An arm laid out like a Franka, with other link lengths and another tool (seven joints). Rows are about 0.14 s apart.
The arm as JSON. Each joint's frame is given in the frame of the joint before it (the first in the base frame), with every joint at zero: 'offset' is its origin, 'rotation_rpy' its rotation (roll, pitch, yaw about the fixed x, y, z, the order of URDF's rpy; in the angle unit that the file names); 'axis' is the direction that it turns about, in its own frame. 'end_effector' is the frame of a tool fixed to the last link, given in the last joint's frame.
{
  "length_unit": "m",
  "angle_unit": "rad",
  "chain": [
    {
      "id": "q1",
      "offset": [
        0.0,
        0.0,
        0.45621
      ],
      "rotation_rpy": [
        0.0,
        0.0,
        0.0
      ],
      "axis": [
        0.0,
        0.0,
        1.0
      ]
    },
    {
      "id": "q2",
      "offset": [
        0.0,
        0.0,
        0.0
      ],
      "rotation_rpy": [
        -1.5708,
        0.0,
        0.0
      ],
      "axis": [
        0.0,
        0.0,
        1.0
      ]
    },
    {
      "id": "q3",
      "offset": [
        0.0,
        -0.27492,
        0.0
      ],
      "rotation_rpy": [
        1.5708,
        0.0,
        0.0
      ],
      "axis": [
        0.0,
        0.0,
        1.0
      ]
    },
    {
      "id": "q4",
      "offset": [
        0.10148,
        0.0,
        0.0
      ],
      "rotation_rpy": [
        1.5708,
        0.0,
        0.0
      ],
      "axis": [
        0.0,
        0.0,
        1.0
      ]
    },
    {
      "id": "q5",
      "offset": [
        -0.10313,
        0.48,
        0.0
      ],
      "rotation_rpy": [
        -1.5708,
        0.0,
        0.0
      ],
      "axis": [
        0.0,
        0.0,
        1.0
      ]
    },
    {
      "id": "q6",
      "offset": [
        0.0,
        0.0,
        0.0
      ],
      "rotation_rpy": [
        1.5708,
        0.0,
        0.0
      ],
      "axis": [
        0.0,
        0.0,
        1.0
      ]
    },
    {
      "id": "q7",
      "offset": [
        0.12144,
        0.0,
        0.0
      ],
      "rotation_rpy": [
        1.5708,
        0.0,
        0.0
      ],
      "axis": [
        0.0,
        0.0,
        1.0
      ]
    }
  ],
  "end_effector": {
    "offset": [
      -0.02,
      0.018,
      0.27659
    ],
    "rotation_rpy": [
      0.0,
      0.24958,
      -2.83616
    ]
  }
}
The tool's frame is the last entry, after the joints.
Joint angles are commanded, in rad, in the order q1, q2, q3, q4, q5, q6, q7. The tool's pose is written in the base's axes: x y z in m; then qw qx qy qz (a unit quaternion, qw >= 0). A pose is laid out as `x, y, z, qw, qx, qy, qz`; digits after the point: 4 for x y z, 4 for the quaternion.
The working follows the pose.
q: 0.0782 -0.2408 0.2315 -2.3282 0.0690 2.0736 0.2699
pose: 0.5685, 0.1715, 0.3182, 0.1327, -0.1516, -0.9793, -0.0174
Where each joint sits with the arm in this pose, in the base's axes (m; each line is computed from the numbers above, not from the rounded line before):
q1: 0.0000 0.0000 0.4562
q2: 0.0000 0.0000 0.4562
q3: -0.0654 -0.0051 0.7232
q4: 0.0284 0.0256 0.7468
q5: 0.4770 0.1573 0.5967
q6: 0.4770 0.1573 0.5967
q7: 0.5940 0.1896 0.5943
the tool: 0.5685 0.1715 0.3182

